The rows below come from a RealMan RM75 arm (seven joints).
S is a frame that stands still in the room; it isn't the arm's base.
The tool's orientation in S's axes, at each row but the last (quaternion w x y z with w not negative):
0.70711 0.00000 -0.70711 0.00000
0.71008 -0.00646 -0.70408 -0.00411
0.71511 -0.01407 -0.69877 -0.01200
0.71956 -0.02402 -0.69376 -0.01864
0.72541 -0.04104 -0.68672 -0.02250
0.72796 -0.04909 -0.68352 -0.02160
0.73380 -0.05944 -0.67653 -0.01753
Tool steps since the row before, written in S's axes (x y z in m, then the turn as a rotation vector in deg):
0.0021 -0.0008 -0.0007 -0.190 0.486 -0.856
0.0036 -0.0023 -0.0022 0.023 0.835 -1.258
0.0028 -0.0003 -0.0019 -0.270 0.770 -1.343
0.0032 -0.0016 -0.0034 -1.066 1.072 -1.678
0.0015 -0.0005 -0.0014 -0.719 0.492 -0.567
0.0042 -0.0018 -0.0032 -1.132 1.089 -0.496
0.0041 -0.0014 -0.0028 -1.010 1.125 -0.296
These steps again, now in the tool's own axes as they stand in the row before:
-0.0007 -0.0008 -0.0021 -0.856 0.486 0.190
-0.0022 -0.0022 -0.0037 -1.255 0.840 -0.021
-0.0018 -0.0002 -0.0029 -1.347 0.764 0.267
-0.0033 -0.0014 -0.0034 -1.709 1.020 1.067
-0.0013 -0.0003 -0.0016 -0.594 0.442 0.729
-0.0030 -0.0012 -0.0045 -0.529 0.992 1.204
-0.0025 -0.0008 -0.0044 -0.318 1.028 1.103

